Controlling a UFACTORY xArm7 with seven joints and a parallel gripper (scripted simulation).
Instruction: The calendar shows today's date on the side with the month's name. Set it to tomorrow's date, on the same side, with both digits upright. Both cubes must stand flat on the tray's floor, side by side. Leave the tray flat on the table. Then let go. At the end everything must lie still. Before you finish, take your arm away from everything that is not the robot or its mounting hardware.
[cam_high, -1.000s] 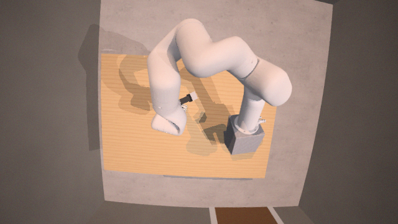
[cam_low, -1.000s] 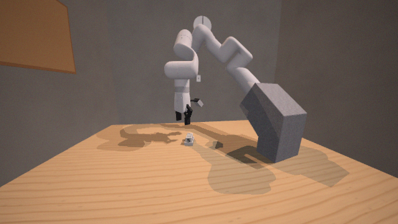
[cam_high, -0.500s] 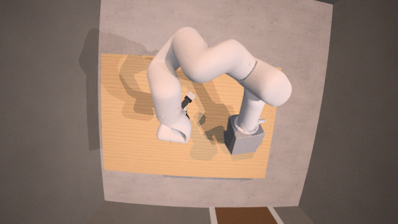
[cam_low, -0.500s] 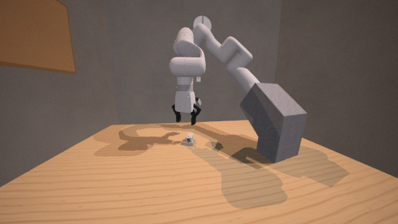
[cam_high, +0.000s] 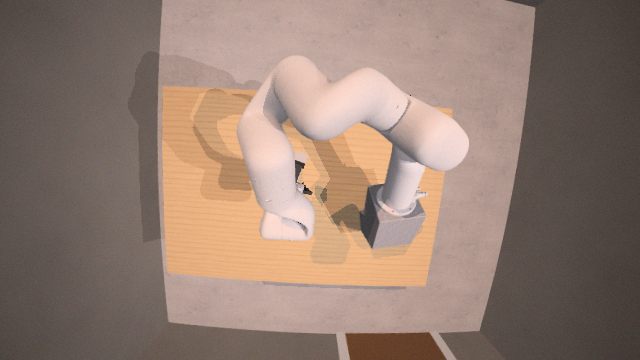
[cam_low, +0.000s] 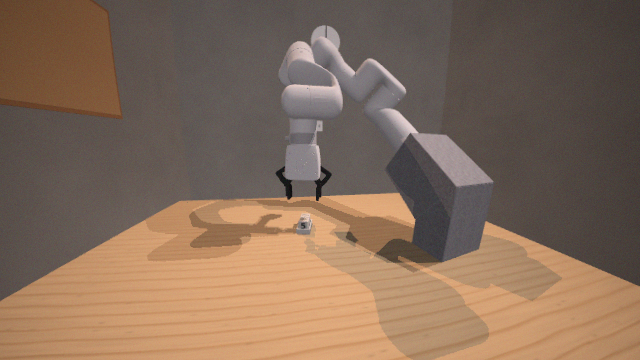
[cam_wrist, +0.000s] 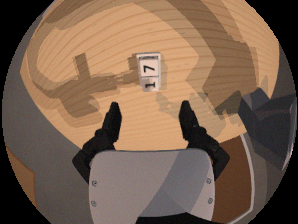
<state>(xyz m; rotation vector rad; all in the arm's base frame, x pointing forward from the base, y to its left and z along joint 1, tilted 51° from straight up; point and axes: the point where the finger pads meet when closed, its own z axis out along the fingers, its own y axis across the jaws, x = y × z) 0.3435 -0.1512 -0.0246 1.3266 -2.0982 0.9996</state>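
The white calendar tray is 10 mm behind my hand, 10 mm to the right of it and 110 mm below it.
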